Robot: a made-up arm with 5 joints.
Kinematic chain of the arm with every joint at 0, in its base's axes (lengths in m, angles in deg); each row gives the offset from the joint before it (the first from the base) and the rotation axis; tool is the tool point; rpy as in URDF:
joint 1: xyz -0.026 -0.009 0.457 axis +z
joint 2: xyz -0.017 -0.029 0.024 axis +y
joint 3: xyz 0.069 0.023 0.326 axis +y
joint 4: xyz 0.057 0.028 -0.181 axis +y
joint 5: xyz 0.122 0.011 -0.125 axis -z
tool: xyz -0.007 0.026 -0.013 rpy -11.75 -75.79 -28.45
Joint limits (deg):
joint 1: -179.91..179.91
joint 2: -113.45..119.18
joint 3: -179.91..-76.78
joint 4: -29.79..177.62
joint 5: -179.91..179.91
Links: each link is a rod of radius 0.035 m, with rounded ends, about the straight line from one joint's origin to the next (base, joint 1, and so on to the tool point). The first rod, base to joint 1, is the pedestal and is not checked.
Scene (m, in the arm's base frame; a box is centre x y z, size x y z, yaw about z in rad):
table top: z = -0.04
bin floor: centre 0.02 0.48 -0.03 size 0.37 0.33 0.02 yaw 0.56
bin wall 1: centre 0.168 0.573 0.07 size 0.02 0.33 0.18 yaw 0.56
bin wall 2: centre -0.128 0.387 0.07 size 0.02 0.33 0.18 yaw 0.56
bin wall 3: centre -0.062 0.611 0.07 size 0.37 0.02 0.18 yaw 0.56
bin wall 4: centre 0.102 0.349 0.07 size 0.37 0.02 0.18 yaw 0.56
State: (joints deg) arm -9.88 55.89 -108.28 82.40 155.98
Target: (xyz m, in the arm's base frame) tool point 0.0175 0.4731 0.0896
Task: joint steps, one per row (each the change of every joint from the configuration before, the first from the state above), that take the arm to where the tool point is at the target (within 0.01 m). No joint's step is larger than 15 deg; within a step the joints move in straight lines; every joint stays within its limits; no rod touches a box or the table.
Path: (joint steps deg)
1: 13.92 1.79 -2.06 -2.46 1.21
2: 13.92 1.79 -2.05 -2.45 1.20
3: 13.92 1.79 -2.06 -2.46 1.21
4: 13.92 1.79 -2.05 -2.45 1.21
5: 13.92 1.80 -2.06 -2.46 1.20
6: 11.70 12.43 -0.30 -2.70 -6.71
7: 11.71 12.44 -0.31 -2.71 -6.71

